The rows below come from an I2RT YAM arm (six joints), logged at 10 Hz.
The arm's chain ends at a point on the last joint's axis. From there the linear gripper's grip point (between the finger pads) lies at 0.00 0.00 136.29 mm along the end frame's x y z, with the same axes.
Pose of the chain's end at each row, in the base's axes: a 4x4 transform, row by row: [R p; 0 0 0 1], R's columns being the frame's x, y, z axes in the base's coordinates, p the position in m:
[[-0.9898 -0.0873 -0.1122 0.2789], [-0.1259 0.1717 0.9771 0.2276], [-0.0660 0.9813 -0.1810 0.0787], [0 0 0 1]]
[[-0.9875 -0.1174 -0.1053 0.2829], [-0.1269 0.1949 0.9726 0.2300], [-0.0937 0.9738 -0.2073 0.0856], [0 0 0 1]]
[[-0.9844 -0.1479 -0.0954 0.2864], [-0.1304 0.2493 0.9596 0.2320], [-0.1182 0.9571 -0.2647 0.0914], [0 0 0 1]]
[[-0.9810 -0.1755 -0.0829 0.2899], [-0.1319 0.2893 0.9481 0.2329], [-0.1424 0.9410 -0.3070 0.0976], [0 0 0 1]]
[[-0.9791 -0.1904 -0.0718 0.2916], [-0.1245 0.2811 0.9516 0.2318], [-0.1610 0.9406 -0.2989 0.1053], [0 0 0 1]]
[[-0.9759 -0.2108 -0.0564 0.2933], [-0.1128 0.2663 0.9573 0.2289], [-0.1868 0.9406 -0.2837 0.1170], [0 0 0 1]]
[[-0.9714 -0.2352 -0.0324 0.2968], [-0.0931 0.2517 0.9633 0.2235], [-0.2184 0.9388 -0.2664 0.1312], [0 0 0 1]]
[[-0.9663 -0.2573 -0.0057 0.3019], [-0.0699 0.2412 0.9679 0.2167], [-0.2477 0.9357 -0.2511 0.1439], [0 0 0 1]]
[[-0.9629 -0.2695 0.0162 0.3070], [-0.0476 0.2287 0.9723 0.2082], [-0.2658 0.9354 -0.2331 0.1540], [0 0 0 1]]
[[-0.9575 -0.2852 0.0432 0.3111], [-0.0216 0.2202 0.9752 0.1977], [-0.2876 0.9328 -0.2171 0.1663], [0 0 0 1]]
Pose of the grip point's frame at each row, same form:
[[-0.9898 -0.0873 -0.1122 0.2636], [-0.1259 0.1717 0.9771 0.3608], [-0.0660 0.9813 -0.1810 0.0540], [0 0 0 1]]
[[-0.9875 -0.1174 -0.1053 0.2685], [-0.1269 0.1949 0.9726 0.3626], [-0.0937 0.9738 -0.2073 0.0573], [0 0 0 1]]
[[-0.9844 -0.1479 -0.0954 0.2734], [-0.1304 0.2493 0.9596 0.3628], [-0.1182 0.9571 -0.2647 0.0553], [0 0 0 1]]
[[-0.9810 -0.1755 -0.0829 0.2786], [-0.1319 0.2893 0.9481 0.3621], [-0.1424 0.9410 -0.3070 0.0558], [0 0 0 1]]
[[-0.9791 -0.1904 -0.0718 0.2818], [-0.1245 0.2811 0.9516 0.3615], [-0.1610 0.9406 -0.2989 0.0646], [0 0 0 1]]
[[-0.9759 -0.2108 -0.0564 0.2856], [-0.1128 0.2663 0.9573 0.3594], [-0.1868 0.9406 -0.2837 0.0783], [0 0 0 1]]
[[-0.9714 -0.2352 -0.0324 0.2924], [-0.0931 0.2517 0.9633 0.3548], [-0.2184 0.9388 -0.2664 0.0949], [0 0 0 1]]
[[-0.9663 -0.2573 -0.0057 0.3011], [-0.0699 0.2412 0.9679 0.3486], [-0.2477 0.9357 -0.2511 0.1097], [0 0 0 1]]
[[-0.9629 -0.2695 0.0162 0.3092], [-0.0476 0.2287 0.9723 0.3407], [-0.2658 0.9354 -0.2331 0.1222], [0 0 0 1]]
[[-0.9575 -0.2852 0.0432 0.3170], [-0.0216 0.2202 0.9752 0.3306], [-0.2876 0.9328 -0.2171 0.1367], [0 0 0 1]]

